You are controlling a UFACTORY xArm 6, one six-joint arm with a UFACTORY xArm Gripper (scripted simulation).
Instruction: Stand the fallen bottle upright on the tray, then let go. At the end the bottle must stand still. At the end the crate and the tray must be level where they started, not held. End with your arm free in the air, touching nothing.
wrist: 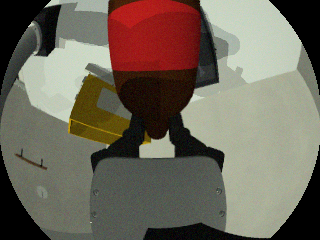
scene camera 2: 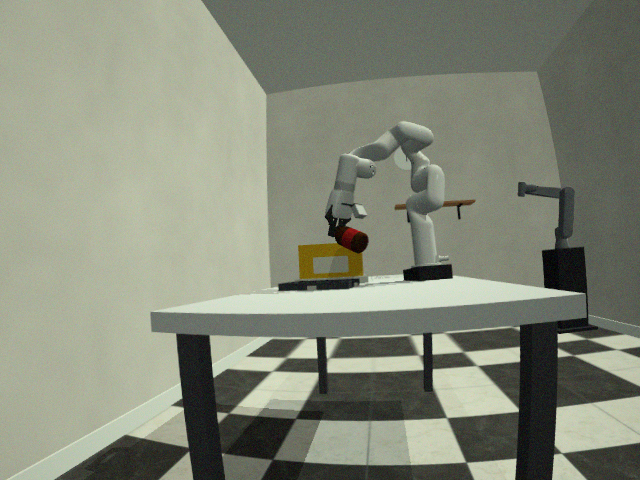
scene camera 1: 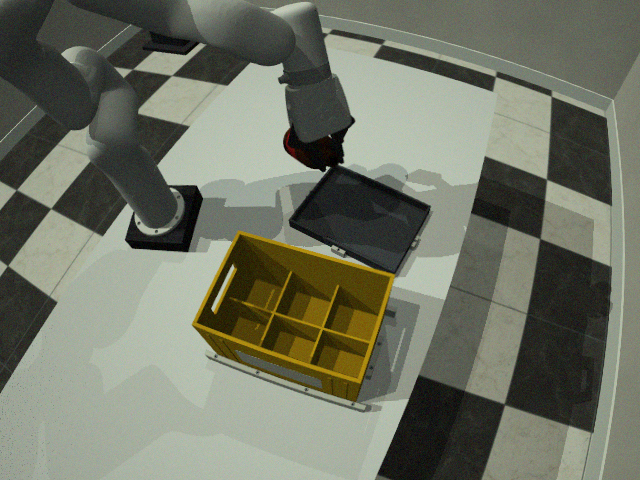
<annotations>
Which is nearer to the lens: the brown bottle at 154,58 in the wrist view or the dark grey tray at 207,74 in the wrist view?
The brown bottle.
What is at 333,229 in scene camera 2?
My gripper.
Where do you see a yellow crate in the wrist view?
97,105
</annotations>
